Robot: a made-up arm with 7 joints.
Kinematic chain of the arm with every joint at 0, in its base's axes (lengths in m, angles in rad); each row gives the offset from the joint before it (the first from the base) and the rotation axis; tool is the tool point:
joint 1: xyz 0 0.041 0 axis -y
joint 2: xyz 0 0.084 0 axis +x
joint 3: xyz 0 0 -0.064 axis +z
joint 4: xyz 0 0 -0.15 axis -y
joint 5: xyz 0 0 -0.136 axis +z
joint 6: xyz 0 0 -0.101 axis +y
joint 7: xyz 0 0 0 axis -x
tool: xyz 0 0 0
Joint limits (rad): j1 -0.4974..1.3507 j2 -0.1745..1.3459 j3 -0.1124..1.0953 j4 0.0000..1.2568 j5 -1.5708..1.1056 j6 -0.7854..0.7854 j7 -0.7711..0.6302
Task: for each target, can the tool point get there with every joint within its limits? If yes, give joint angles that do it. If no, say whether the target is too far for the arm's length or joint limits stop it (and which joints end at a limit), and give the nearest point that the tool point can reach.
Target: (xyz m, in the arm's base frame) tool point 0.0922 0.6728 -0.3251
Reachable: no: too far | nearest point 0.0646 0.5088 -0.2278 | short by 0.193 m
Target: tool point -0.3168 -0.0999 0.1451
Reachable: no: joint limits stop it (at a limit: joint 1, joint 2, joint 4) | nearest point -0.2119 0.0467 -0.3903 | short by 0.565 m
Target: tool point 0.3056 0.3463 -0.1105
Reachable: yes | joints 0.5511 0.6888 0.0457 1.0258 0.2011 0.6641 -0.2323
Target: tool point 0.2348 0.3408 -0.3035
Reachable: yes | joints 0.4648 0.3618 0.7482 0.4389 -0.5133 0.2774 -0.4121
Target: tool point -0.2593 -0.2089 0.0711
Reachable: no: joint limits stop it (at a limit: joint 1, joint 2, joint 4) | nearest point -0.2119 0.0467 -0.3903 | short by 0.530 m
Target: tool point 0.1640 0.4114 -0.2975
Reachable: yes | joints 0.3104 0.6032 0.6212 0.3454 -1.2832 -0.0101 -0.2964
